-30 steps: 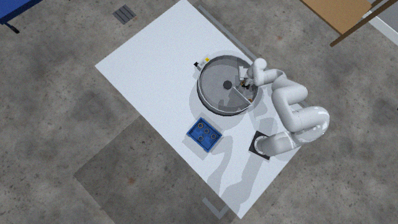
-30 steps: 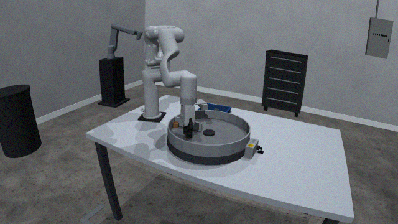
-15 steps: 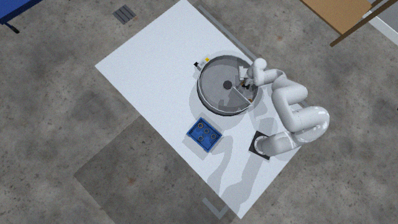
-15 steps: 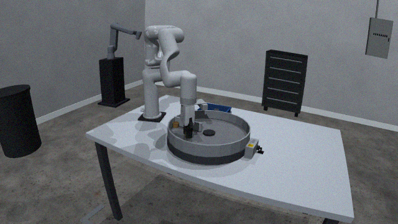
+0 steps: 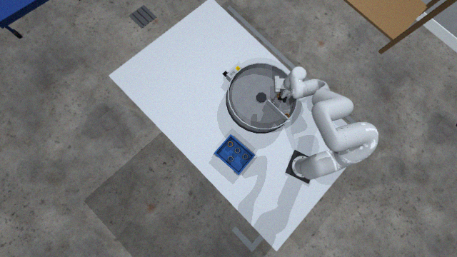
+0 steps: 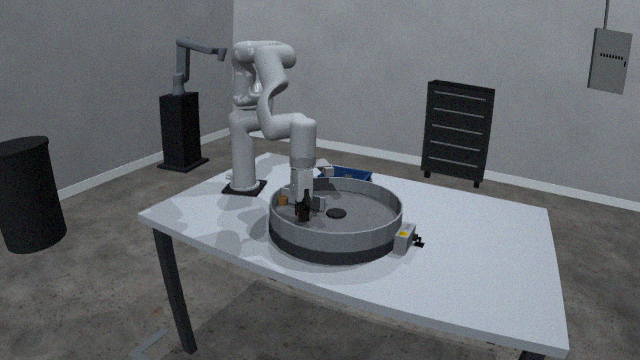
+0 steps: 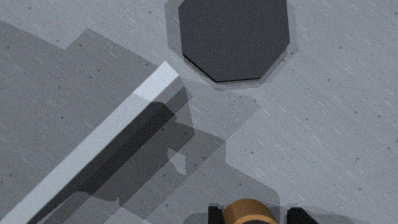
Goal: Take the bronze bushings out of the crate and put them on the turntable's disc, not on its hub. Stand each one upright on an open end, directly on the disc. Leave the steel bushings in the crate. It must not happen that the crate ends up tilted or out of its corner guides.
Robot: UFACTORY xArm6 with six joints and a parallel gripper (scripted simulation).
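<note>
My hand is 460 mm to the right of the blue crate, 60 mm above it and 10 mm short of it. Also, from my hand: turntable disc 90 mm ahead, 80 mm to the left, 30 mm below.
</note>
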